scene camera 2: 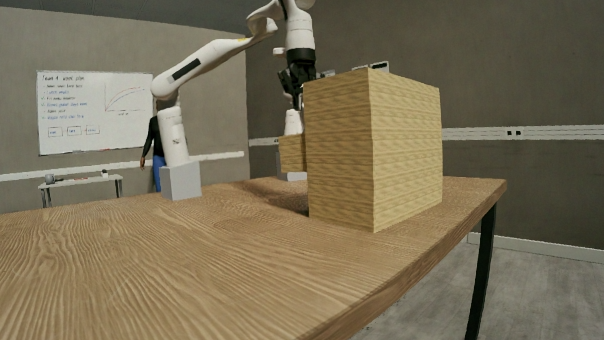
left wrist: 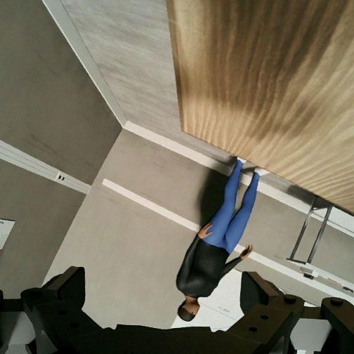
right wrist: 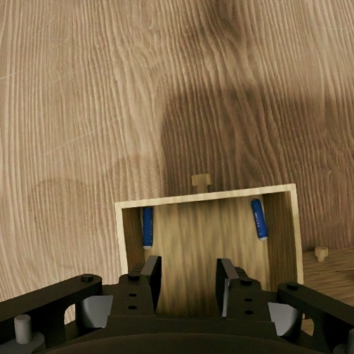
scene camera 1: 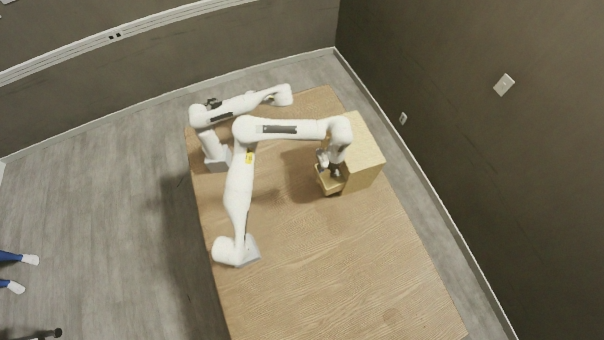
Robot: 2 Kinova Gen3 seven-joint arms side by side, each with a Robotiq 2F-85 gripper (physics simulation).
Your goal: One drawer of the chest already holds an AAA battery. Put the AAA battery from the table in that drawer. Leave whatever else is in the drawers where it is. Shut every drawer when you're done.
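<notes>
The wooden chest [scene camera 1: 367, 150] [scene camera 2: 340, 145] has one drawer [scene camera 1: 334, 190] [scene camera 2: 291, 154] [right wrist: 207, 196] pulled out. Two blue AAA batteries lie apart on its floor in the right wrist view: one battery [right wrist: 147, 227] near the picture-left wall and the other battery [right wrist: 259, 219] near the picture-right wall, both close to the drawer front. My right gripper [scene camera 1: 334, 172] [scene camera 2: 294, 101] [right wrist: 188, 273] is open and empty above the open drawer. The drawer's nearest part is hidden behind the gripper in the right wrist view. My left gripper [scene camera 1: 212, 103] [left wrist: 162, 287] is open and empty, away from the chest.
The open drawer's knob [right wrist: 201, 180] sticks out at its front. Another knob [right wrist: 321, 253] shows lower down at the picture right. The wooden table [scene camera 1: 320, 260] [scene camera 2: 175, 265] carries both arm bases. A person [left wrist: 205, 260] stands beyond the table in the left wrist view.
</notes>
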